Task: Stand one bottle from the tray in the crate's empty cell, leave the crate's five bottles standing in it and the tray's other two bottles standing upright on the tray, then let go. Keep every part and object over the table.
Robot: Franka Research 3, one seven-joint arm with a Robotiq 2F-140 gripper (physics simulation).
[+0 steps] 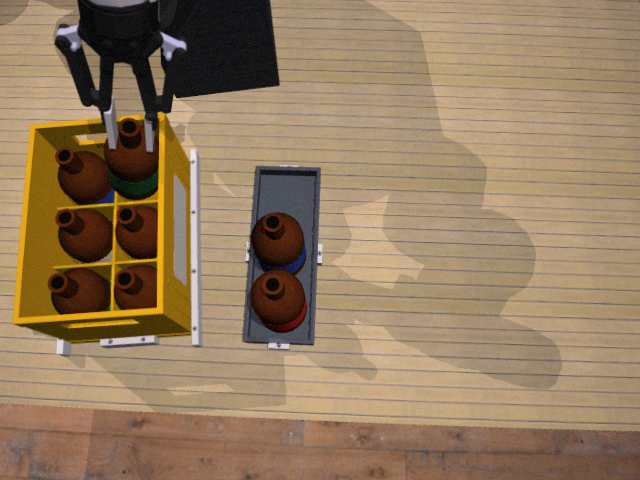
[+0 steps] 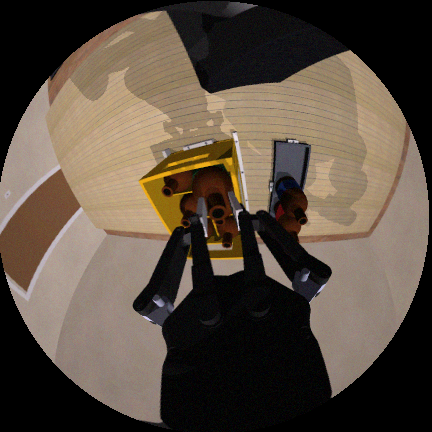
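Observation:
A brown bottle with a green label is upright in the back right cell of the yellow crate. It looks higher than its neighbours; its base is hidden. My gripper is partly open, with its fingers on either side of that bottle's neck and small gaps visible. Brown bottles stand in the other crate cells, among them a blue-labelled one at back left. On the grey tray, a blue-labelled bottle and a red-labelled bottle stand upright.
A white rail runs along the crate's right side, and a white block lies at its front. Small white blocks sit around the tray. A black panel lies behind. The table's front edge borders a wooden floor.

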